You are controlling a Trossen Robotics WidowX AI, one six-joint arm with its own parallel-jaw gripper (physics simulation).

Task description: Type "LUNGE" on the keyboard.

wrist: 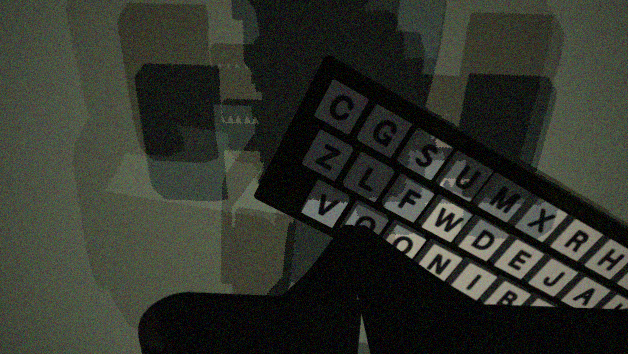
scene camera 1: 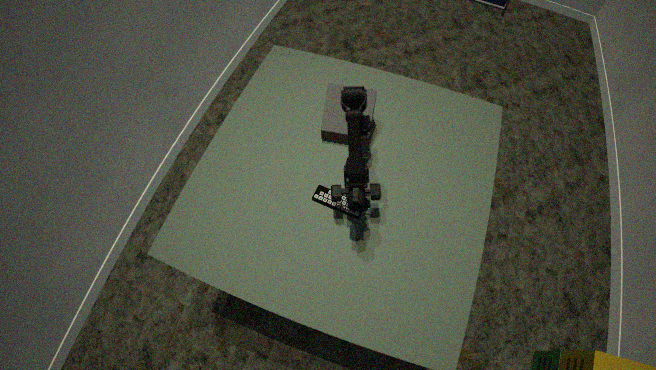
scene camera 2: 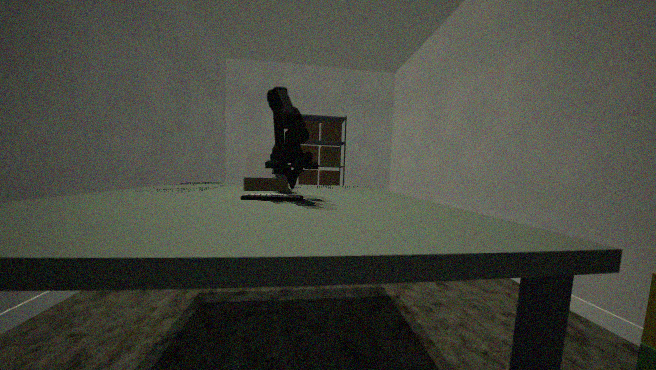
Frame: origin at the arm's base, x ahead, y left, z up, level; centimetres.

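Seen in the pictures: gripper, between the fingertips: (wrist: 352,236) (scene camera 2: 292,188); arm's base, origin of its link: (scene camera 1: 360,122) (scene camera 2: 279,170).
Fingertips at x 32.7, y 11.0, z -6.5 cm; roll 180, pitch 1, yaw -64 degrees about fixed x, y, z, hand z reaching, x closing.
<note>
Pixels of each thing's middle, then the offset from my fingertips to it.
- black keyboard, middle of its body: (wrist: 483,235) (scene camera 2: 273,196) (scene camera 1: 338,201) dx +1.5, dy -6.6, dz -3.1 cm
- L key, middle of its body: (wrist: 368,177) dx +1.7, dy +0.0, dz -2.5 cm
- U key, middle of its body: (wrist: 463,176) dx +3.6, dy -3.6, dz -2.5 cm
- N key, middle of its body: (wrist: 436,261) dx -0.4, dy -5.0, dz -2.5 cm
- G key, middle of its body: (wrist: 383,131) dx +3.7, dy +0.4, dz -2.5 cm
- E key, middle of its body: (wrist: 515,256) dx +1.5, dy -8.1, dz -2.5 cm
The black keyboard (scene camera 1: 324,198) (scene camera 2: 270,198) (wrist: 287,172) lies on the table, slanted, with pale letter keys. In the wrist view the L key (wrist: 368,178), U key (wrist: 465,176), N key (wrist: 438,263), G key (wrist: 384,131) and E key (wrist: 519,258) show; L and G are in shadow. My gripper (scene camera 2: 292,187) (wrist: 352,236) is shut and empty, pointing down, its tips a little above the keyboard. In the wrist view its tips overlap the key between V and O, and its fingers hide part of the lowest row. In scene camera 1 the arm covers the keyboard's right part.
The arm stands at a brown block (scene camera 1: 334,112) (scene camera 2: 261,184) behind the keyboard on the pale green table (scene camera 1: 240,175) (scene camera 2: 310,271). A shelf rack (scene camera 2: 345,150) stands against the far wall. The arm's shadows fall over the keyboard and table.
</note>
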